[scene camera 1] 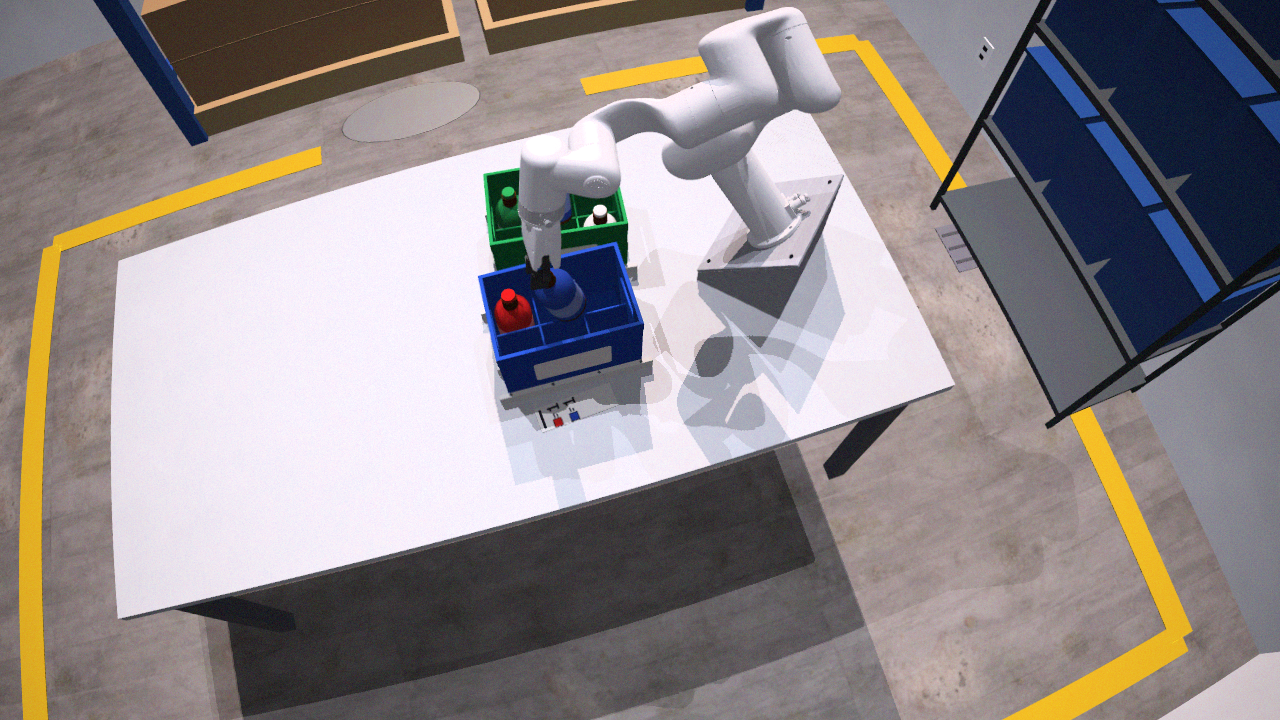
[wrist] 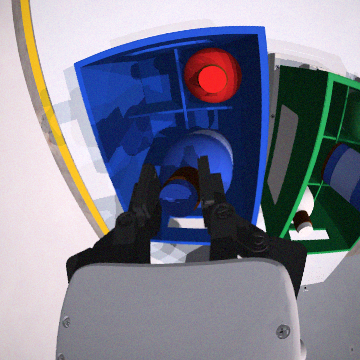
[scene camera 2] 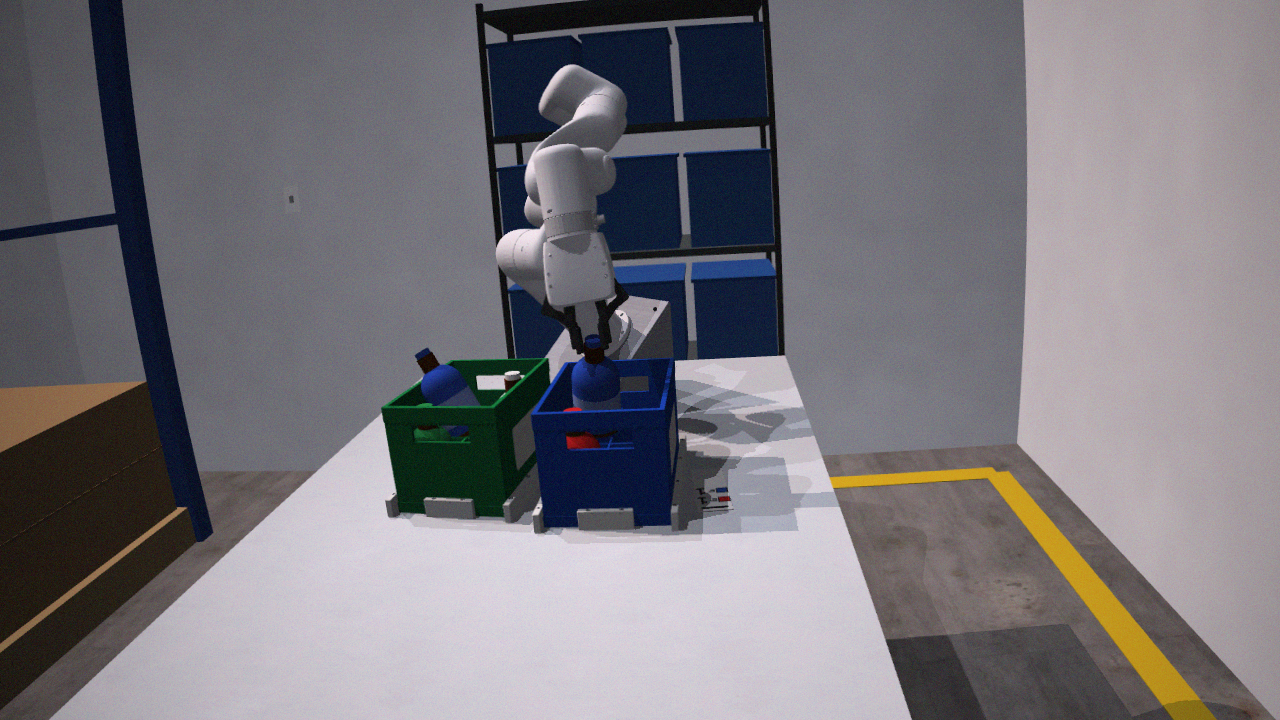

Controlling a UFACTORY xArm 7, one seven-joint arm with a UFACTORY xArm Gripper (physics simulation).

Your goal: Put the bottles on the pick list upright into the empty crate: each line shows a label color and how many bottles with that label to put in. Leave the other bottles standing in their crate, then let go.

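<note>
My gripper is shut on the neck of a blue bottle. The bottle is partly inside the blue crate, higher than the red bottle; its base is hidden. The red bottle stands in a corner compartment. The green crate holds a tilted blue bottle, a green bottle and a white-capped bottle.
The pick list lies on the table beside the blue crate, with a red and a blue mark; its black marks are too small to read. Grey brackets surround the crates' bases. The crates stand side by side with a narrow gap.
</note>
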